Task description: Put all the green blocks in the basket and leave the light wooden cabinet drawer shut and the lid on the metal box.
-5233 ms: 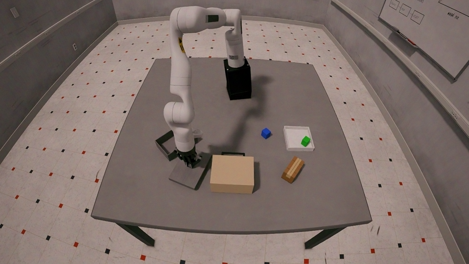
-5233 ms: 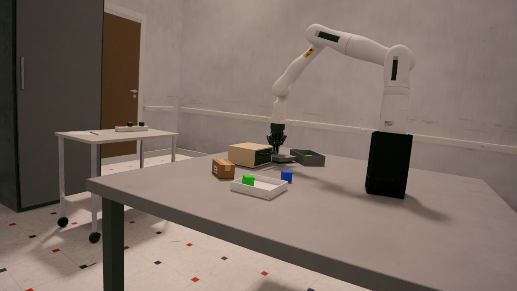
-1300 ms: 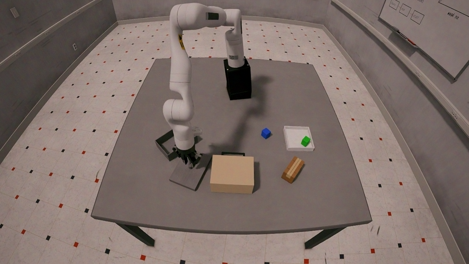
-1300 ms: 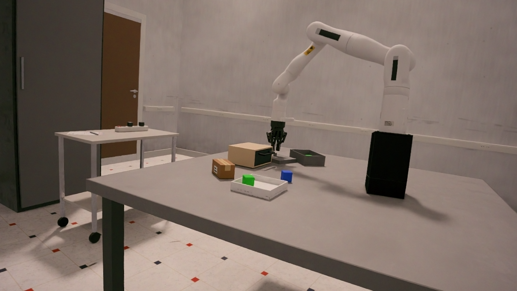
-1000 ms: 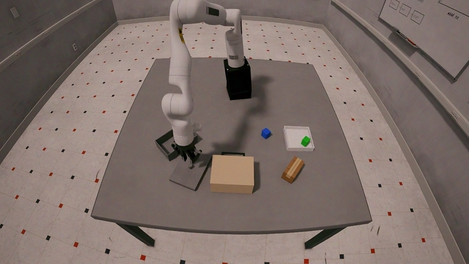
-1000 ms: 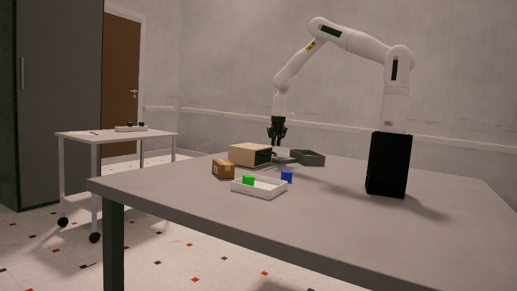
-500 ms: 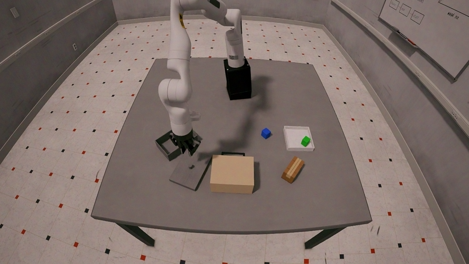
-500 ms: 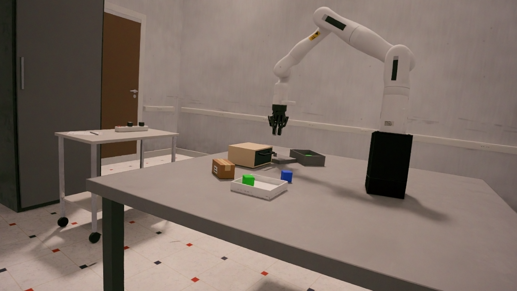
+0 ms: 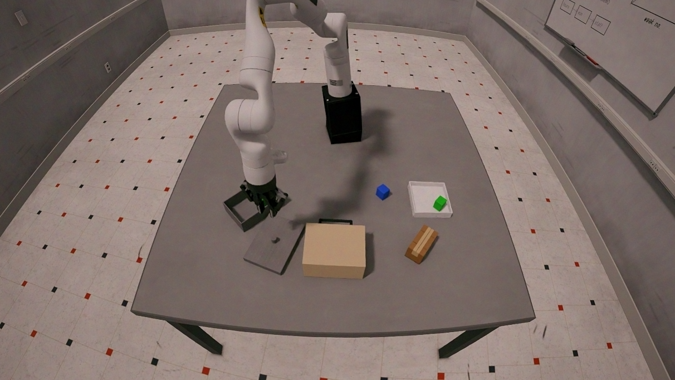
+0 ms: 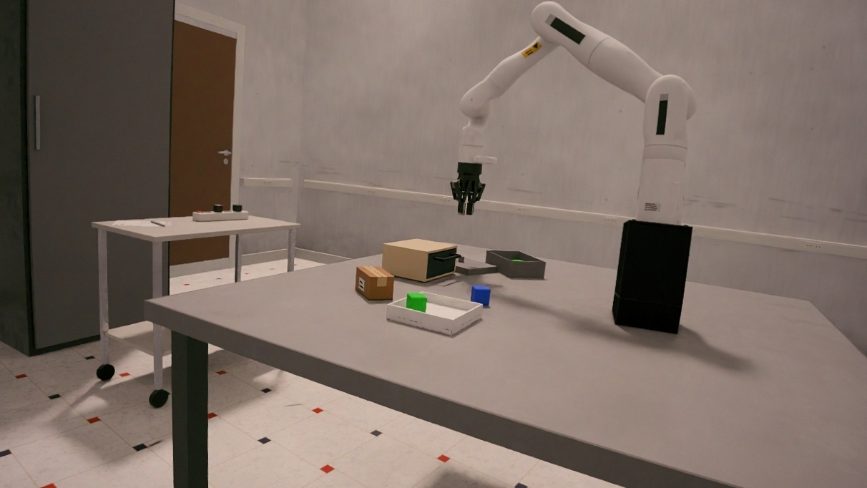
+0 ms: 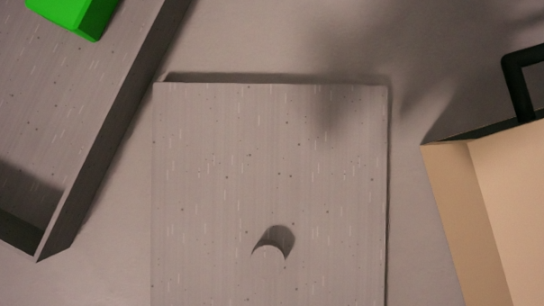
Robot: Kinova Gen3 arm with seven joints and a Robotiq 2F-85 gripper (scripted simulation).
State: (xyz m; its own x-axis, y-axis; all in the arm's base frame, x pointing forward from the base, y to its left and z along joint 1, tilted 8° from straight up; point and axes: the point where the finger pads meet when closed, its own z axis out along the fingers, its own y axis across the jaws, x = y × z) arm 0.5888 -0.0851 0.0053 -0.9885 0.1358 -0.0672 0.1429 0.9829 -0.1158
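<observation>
Now: the metal box 12 cm behind my hand, 12 cm to the right of it and 16 cm below it. From my hand the other things lie so: light wooden cabinet 19 cm to the left, 14 cm below; then lid 17 cm below; then drawer 2 cm behind, 19 cm to the left, 15 cm below.
</observation>
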